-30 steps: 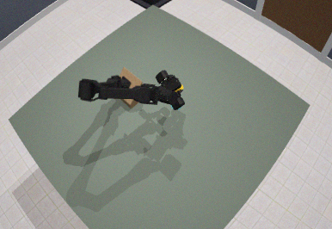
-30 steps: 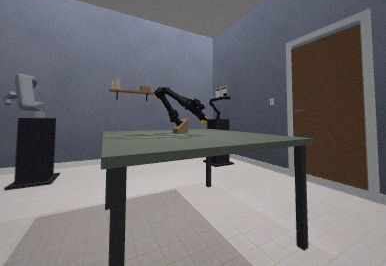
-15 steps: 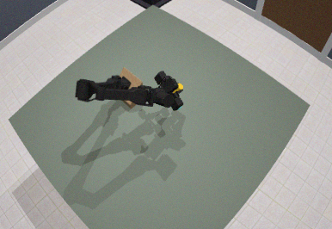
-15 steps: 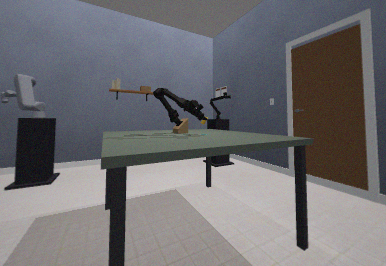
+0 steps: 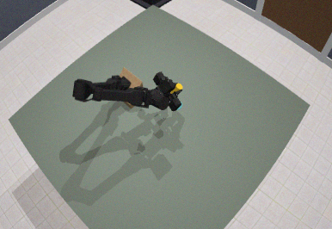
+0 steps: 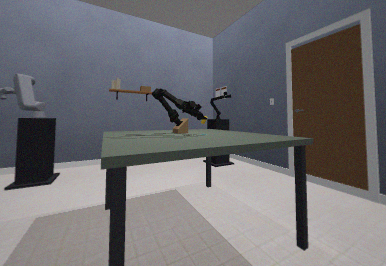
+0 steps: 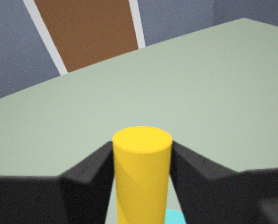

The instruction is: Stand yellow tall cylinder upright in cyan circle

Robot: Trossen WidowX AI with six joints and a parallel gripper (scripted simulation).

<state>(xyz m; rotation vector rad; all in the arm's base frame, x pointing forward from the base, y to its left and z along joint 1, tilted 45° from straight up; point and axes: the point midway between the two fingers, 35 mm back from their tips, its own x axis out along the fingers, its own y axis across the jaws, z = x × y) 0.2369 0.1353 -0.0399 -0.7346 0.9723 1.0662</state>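
My hand is 15 cm above the cyan circle and 1 cm to the right of it. From my hand the other things lie so: yellow tall cylinder 3 cm below, 1 cm to the left.
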